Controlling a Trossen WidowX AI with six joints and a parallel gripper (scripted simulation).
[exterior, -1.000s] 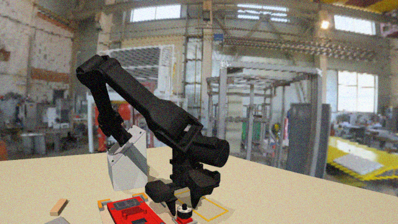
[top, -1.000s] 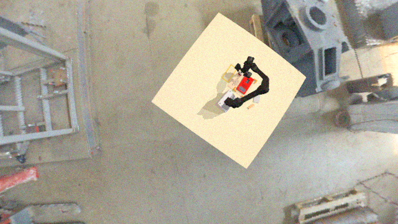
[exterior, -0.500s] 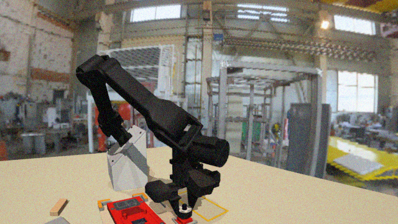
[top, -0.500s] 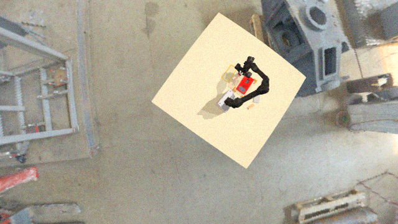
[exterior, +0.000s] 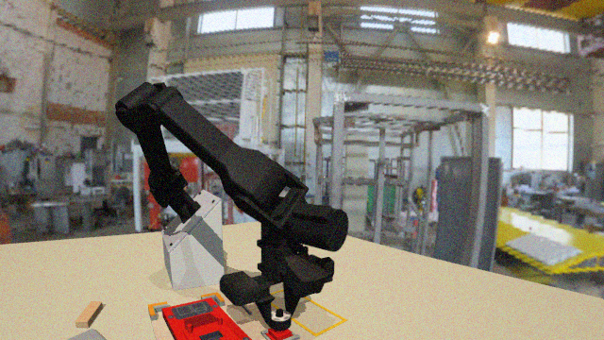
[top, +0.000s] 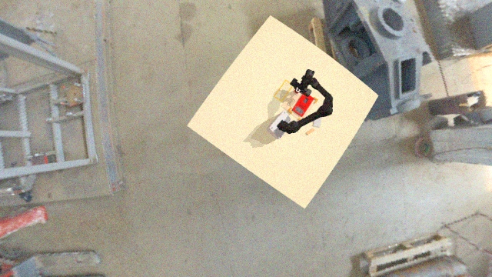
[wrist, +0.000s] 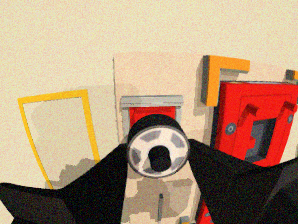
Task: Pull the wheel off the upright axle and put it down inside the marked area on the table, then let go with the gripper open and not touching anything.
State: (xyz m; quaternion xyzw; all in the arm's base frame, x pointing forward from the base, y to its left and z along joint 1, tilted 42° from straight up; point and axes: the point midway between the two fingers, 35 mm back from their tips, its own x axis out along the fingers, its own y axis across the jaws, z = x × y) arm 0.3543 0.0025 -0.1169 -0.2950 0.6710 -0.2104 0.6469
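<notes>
The wheel is right at my gripper tip. From my gripper tip the other things lie so: black axle right at my gripper tip; then wooden block 18 cm behind, 33 cm to the right, 3 cm below.
</notes>
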